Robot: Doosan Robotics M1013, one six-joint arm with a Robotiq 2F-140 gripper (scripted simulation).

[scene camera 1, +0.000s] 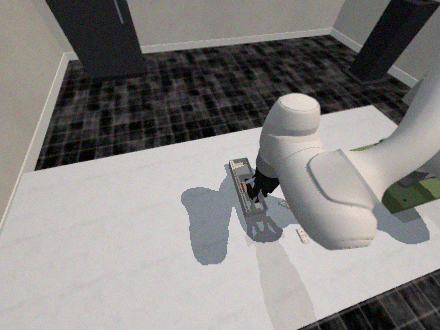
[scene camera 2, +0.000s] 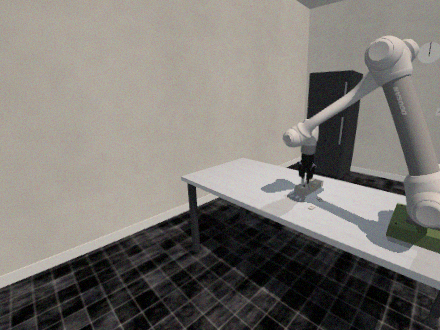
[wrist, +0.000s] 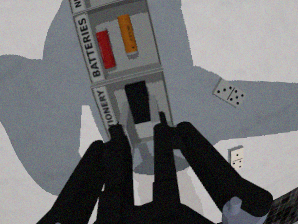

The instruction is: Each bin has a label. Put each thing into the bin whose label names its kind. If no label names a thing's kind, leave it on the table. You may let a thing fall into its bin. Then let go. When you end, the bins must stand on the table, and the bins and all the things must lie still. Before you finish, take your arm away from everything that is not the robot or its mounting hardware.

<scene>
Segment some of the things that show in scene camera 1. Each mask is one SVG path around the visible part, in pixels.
A grey bin tray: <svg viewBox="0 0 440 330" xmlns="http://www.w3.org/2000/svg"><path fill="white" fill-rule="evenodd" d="M244 157L229 160L229 168L244 217L246 218L265 214L268 207L264 199L261 203L261 209L255 210L254 207L251 207L244 179L252 179L254 173L248 158Z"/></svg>
</scene>
